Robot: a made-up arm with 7 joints. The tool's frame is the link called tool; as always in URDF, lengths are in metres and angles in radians.
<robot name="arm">
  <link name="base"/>
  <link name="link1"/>
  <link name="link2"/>
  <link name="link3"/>
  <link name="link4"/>
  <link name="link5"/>
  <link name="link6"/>
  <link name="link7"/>
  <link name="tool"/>
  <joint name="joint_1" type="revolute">
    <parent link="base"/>
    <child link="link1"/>
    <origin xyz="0 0 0"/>
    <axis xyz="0 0.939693 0.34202"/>
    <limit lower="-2.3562" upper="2.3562" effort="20" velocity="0.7"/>
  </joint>
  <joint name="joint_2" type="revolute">
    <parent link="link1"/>
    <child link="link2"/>
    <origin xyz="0 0 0"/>
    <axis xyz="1 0 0"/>
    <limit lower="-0.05" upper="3.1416" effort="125" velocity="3.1"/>
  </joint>
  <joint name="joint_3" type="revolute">
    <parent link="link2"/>
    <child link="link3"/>
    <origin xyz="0 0 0"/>
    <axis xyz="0 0 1"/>
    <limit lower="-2.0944" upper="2.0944" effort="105" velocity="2.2"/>
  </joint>
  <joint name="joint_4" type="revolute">
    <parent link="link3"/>
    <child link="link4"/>
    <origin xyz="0.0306 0 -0.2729"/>
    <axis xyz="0 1 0"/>
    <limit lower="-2.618" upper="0.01" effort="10" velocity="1.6"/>
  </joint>
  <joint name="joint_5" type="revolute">
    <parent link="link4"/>
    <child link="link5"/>
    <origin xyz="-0.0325 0 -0.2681"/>
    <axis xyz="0 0 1"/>
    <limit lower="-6.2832" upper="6.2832" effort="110" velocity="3"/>
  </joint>
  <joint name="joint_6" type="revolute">
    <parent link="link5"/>
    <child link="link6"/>
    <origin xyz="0 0 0"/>
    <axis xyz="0 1 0"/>
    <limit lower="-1.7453" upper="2.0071" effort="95" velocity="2.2"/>
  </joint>
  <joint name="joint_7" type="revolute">
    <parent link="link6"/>
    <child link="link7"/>
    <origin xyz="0 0 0"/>
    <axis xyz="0 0 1"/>
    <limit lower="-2.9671" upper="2.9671" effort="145" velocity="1.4"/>
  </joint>
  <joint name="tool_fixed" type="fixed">
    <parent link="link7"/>
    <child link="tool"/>
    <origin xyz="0 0 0"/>
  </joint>
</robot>
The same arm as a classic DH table. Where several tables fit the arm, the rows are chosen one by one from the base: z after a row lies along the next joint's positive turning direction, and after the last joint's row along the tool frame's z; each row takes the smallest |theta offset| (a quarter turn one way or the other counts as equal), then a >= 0, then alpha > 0; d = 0 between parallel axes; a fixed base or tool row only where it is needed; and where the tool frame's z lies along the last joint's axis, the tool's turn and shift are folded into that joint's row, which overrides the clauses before.
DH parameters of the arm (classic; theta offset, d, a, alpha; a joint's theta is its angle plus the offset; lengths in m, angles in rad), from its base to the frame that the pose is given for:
base (fixed): 0 0 0 -1.2218
joint_1: 1.5708 0 0 1.5708
joint_2: 1.2218 0 0 -1.5708
joint_3: -1.5708 -0.2729 0.0306 -1.5708
joint_4: 0 0 -0.0325 1.5708
joint_5: 0 -0.2681 0 -1.5708
joint_6: 0 0 0 1.5708
joint_7: 0 0 0 0
Joint limits (rad, base to tool): -2.3562..2.3562 -0.05..3.1416 -2.0944..2.0944 -2.618..0.01 -6.2832..6.2832 -1.7453..2.0071 -2.9671..2.9671

